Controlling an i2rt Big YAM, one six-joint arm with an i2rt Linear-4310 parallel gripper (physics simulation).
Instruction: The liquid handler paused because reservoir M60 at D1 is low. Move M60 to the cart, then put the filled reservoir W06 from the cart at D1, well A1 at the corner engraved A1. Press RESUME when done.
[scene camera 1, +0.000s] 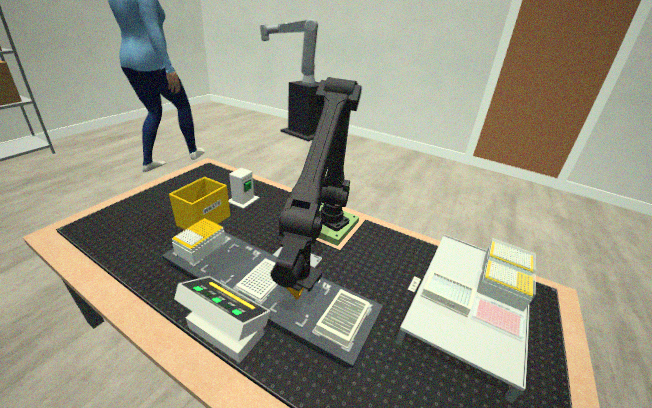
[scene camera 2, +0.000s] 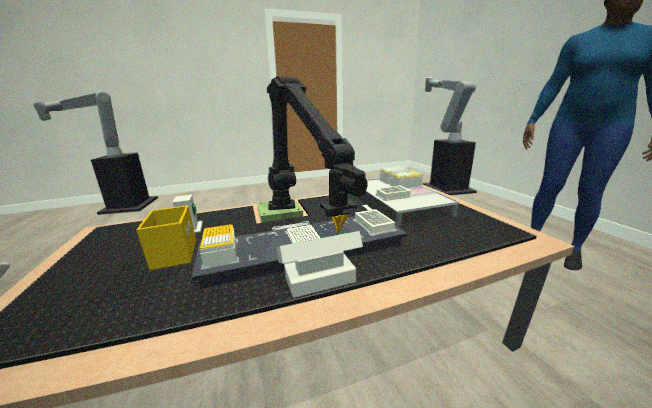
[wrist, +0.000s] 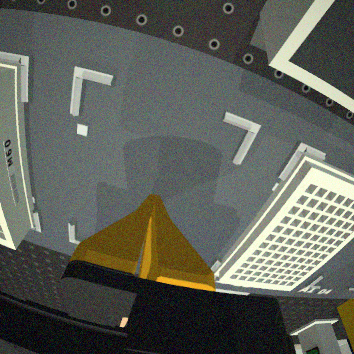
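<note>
Reservoir M60 sits in the end nest, D1, of the dark deck; its label shows at the left of the wrist view. My gripper is shut with its yellow fingertips together and empty. It points down, low over the empty nest between M60 and a white well plate. A pale reservoir, seemingly W06, stands on the white cart; its label is unreadable. A white box with a green button stands at the back left.
A slanted console stands at the deck's front edge. A tip box sits at the deck's far end, beside the yellow waste bin. Stacked tip boxes and a pink plate are on the cart.
</note>
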